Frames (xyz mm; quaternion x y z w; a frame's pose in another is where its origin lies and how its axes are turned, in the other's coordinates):
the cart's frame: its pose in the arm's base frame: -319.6 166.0 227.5 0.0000 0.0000 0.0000 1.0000
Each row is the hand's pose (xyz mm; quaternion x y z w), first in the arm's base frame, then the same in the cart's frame.
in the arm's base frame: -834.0 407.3 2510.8 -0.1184 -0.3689 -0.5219 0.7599
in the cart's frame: -514.4 241.3 2283.3 -0.1184 -0.3689 -0.5219 0.7599
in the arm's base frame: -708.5 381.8 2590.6 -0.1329 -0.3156 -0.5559 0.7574
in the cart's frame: -388.9 215.8 2363.1 -0.1329 -0.3156 -0.5559 0.7574
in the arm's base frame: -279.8 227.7 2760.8 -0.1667 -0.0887 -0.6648 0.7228
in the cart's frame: 39.8 61.7 2533.3 -0.1667 -0.0887 -0.6648 0.7228
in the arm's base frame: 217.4 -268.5 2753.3 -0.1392 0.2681 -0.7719 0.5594
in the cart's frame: 537.0 -434.5 2525.8 -0.1392 0.2681 -0.7719 0.5594
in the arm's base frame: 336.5 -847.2 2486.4 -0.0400 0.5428 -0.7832 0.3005
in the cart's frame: 656.1 -1013.2 2258.9 -0.0400 0.5428 -0.7832 0.3005
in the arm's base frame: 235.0 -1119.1 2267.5 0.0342 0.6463 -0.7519 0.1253
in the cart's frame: 554.6 -1285.1 2040.0 0.0342 0.6463 -0.7519 0.1253
